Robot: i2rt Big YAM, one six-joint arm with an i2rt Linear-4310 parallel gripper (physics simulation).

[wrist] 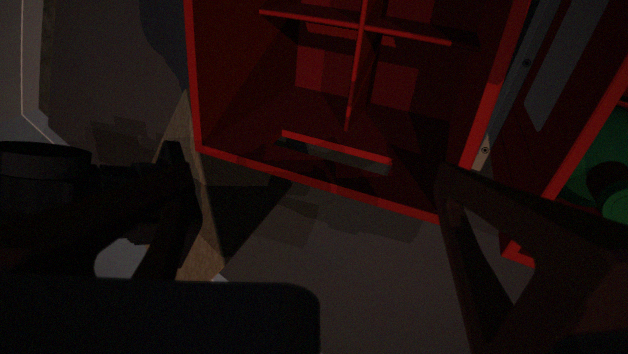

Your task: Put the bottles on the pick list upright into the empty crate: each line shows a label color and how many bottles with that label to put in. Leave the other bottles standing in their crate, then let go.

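Frame: origin at the arm's base, x down, y ahead, z right, level; millimetres.
Where they show: gripper, fingertip midpoint: [314, 175].
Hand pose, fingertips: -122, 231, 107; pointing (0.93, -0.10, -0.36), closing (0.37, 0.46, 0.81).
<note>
Things, the pixels of their centre, and the offset from my fingertips, as dx, dy, dz. "pt": a spot on its surface instead. Level surfaces: height alone.
- second red crate at a spot on its surface: [580, 145] pt +76, +55, +97
- green bottle at the middle of its body: [588, 151] +165, +45, +151
- pale strip with dark screws, surface spot: [484, 150] pt +221, -20, +113
- grey surface at its surface level: dx +251
A red crate [330, 187] with thin inner dividers fills the top middle of the wrist view; no bottle shows in the compartments in view. A second red crate [580, 145] shows in part at the right edge, with a green bottle [606, 147] inside it, its round green cap toward the camera. My gripper [314, 175] is open, its dark fingers wide apart with nothing between them. The fingertips overlap the near end of the first crate in the view, the left one near its left corner, the right one near its right corner. The pick list and label colors do not show.
A pale strip with dark screws [484, 150] runs between the two crates. A tan board-like piece [202, 255] lies behind the left finger. A black cylindrical object [45, 162] is at the left edge. The picture is dark, with shadows on the grey surface [390, 290].
</note>
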